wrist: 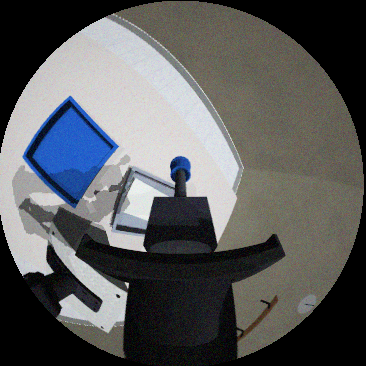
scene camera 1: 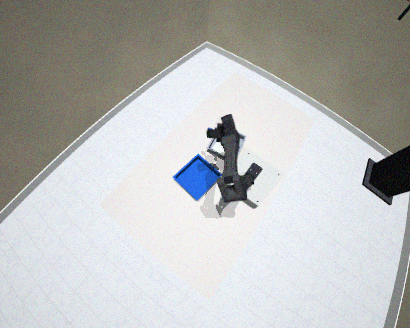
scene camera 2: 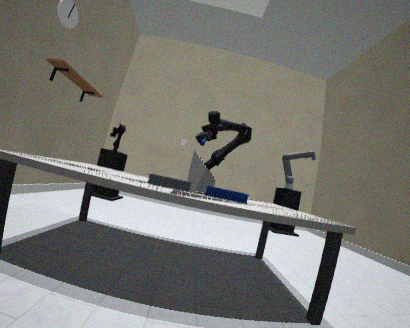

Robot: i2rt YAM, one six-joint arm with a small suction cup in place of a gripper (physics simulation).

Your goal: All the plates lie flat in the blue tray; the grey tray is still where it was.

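The blue tray lies on the table; its blue floor shows in scene camera 1 and the wrist view, partly under shadow, with no plate visible on it. The grey tray stands beside it. A white plate lies inside the grey tray, partly hidden behind the wrist; whether several are stacked I cannot tell. My gripper, a blue suction cup, is raised high above the table, off to the grey tray's side in the wrist view. It is open, with nothing on it.
A pale board with small dark dots lies by my arm's base. Dark pedestals bearing other arms stand beyond the table. A wooden shelf and a clock hang on the wall.
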